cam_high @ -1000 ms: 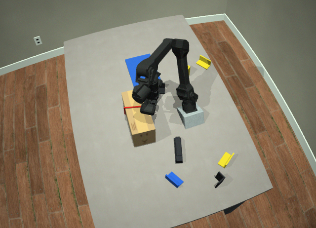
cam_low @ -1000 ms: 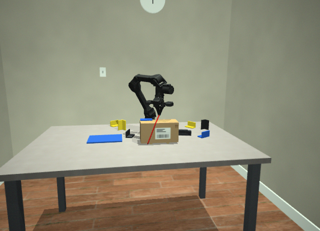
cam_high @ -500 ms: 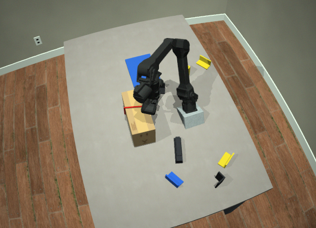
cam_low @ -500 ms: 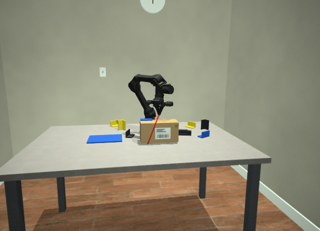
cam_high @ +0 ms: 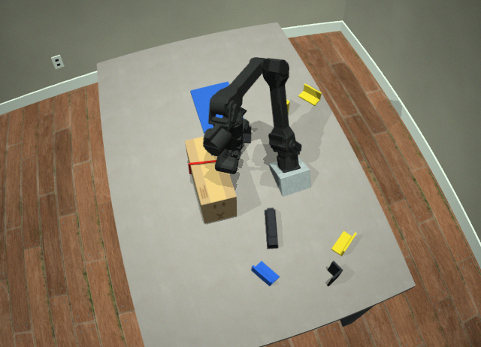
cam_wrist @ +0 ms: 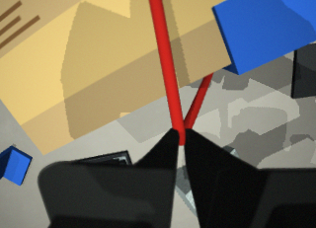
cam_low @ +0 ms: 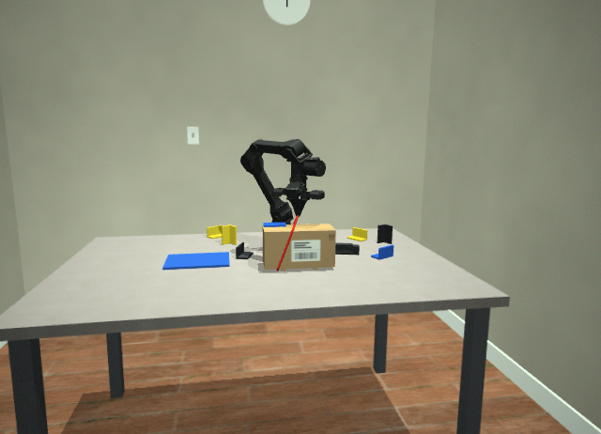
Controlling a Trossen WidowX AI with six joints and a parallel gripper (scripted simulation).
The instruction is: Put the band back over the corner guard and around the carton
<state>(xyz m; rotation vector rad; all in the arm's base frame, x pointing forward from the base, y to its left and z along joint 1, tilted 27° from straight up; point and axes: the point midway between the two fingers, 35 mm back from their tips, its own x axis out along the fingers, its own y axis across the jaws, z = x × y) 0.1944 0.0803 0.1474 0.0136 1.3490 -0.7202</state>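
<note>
The carton is 8 cm ahead of my hand, 1 cm to the right of it and 13 cm below it. Round my hand: black block (8 cm behind, 19 cm to the left, 18 cm below); then black angle piece (8 cm behind, 21 cm to the right, 19 cm below); then flat blue sheet (3 cm behind, 37 cm to the right, 20 cm below).
</note>
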